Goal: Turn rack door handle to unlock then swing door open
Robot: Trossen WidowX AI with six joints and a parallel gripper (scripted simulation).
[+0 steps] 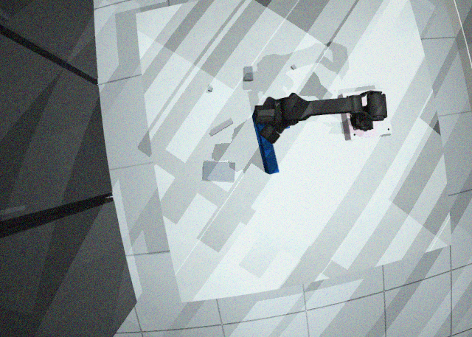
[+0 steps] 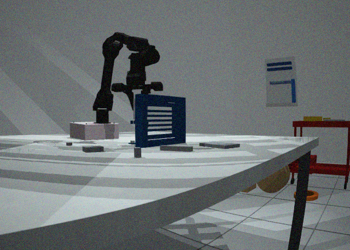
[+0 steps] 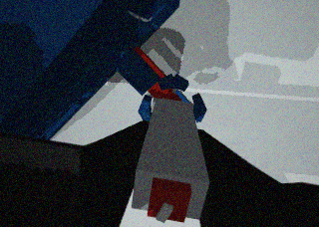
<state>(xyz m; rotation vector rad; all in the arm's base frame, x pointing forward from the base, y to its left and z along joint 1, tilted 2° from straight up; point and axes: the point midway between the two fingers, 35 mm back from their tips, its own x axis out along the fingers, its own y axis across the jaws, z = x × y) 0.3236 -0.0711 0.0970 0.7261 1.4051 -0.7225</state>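
My gripper tip is 30 mm above the upright handle and 10 mm to the right of it. The rest, counted from my gripper tip: flat slab 270 mm ahead, 130 mm to the left, 120 mm below.
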